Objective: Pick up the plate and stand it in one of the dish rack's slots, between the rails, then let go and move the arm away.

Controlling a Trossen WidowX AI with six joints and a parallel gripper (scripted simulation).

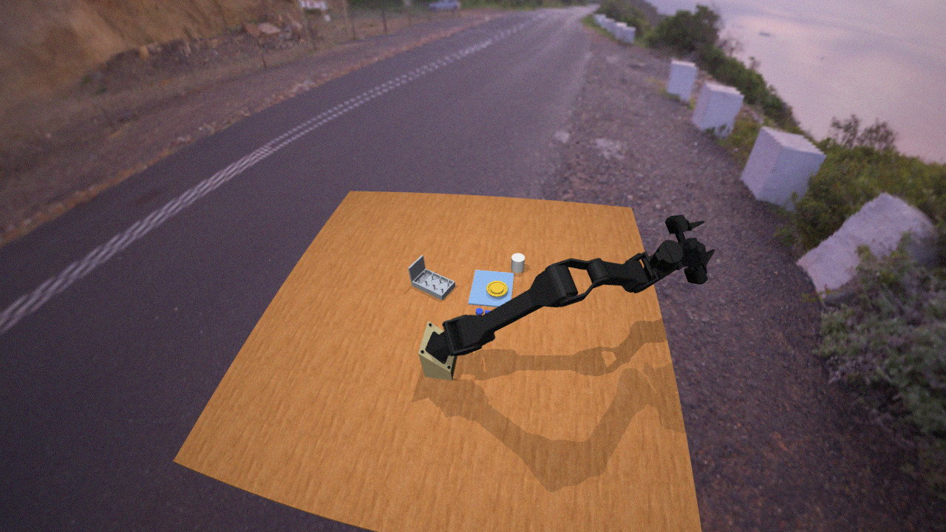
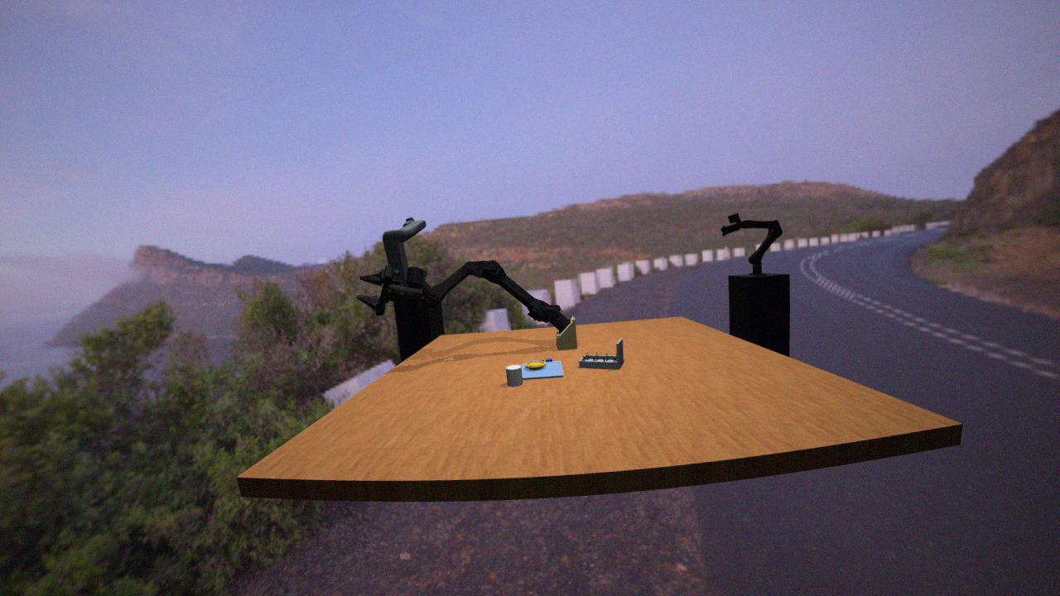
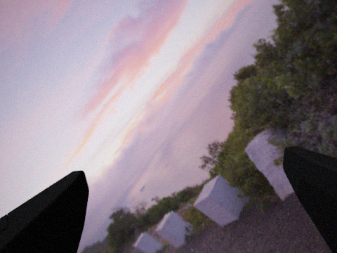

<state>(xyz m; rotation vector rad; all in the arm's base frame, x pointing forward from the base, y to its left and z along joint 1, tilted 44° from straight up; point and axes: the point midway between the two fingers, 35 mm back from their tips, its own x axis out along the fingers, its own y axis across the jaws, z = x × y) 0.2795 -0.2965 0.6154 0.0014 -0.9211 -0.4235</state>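
Right now the white cup is 100 mm ahead of my gripper tip, 520 mm to the left of it and 290 mm below it. From my gripper tip the other things lie so: yellow plate (20 mm behind, 570 mm to the left, 300 mm below); then dish rack (40 mm behind, 780 mm to the left, 290 mm below); then blue mat (10 mm behind, 590 mm to the left, 310 mm below).
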